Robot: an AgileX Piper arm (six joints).
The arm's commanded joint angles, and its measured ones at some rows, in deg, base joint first. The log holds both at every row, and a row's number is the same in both.
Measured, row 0: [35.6, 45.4, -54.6, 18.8, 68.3, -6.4]
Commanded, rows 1 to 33: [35.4, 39.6, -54.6, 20.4, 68.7, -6.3]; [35.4, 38.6, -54.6, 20.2, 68.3, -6.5]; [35.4, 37.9, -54.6, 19.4, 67.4, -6.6]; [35.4, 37.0, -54.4, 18.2, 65.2, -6.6]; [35.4, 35.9, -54.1, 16.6, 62.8, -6.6]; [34.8, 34.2, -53.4, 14.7, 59.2, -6.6]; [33.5, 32.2, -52.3, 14.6, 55.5, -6.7]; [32.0, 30.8, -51.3, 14.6, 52.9, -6.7]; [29.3, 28.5, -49.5, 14.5, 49.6, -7.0]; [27.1, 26.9, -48.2, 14.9, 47.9, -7.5]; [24.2, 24.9, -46.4, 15.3, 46.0, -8.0]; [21.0, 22.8, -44.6, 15.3, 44.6, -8.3]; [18.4, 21.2, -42.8, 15.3, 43.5, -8.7]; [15.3, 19.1, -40.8, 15.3, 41.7, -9.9]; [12.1, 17.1, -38.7, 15.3, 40.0, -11.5]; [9.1, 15.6, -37.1, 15.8, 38.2, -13.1]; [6.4, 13.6, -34.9, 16.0, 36.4, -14.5]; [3.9, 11.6, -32.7, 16.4, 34.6, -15.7]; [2.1, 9.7, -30.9, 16.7, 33.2, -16.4]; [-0.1, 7.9, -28.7, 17.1, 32.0, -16.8]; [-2.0, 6.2, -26.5, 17.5, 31.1, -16.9]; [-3.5, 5.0, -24.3, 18.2, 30.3, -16.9]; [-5.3, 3.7, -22.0, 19.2, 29.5, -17.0]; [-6.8, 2.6, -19.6, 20.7, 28.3, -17.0]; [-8.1, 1.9, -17.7, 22.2, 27.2, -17.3]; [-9.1, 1.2, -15.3, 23.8, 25.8, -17.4]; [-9.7, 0.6, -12.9, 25.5, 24.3, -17.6]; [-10.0, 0.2, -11.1, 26.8, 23.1, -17.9]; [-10.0, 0.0, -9.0, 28.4, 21.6, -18.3]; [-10.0, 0.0, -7.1, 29.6, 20.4, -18.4]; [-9.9, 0.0, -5.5, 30.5, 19.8, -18.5]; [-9.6, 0.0, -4.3, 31.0, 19.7, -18.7]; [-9.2, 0.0, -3.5, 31.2, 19.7, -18.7]
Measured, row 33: [-9.5, 0.4, -7.9, 28.2, 22.8, -17.6]
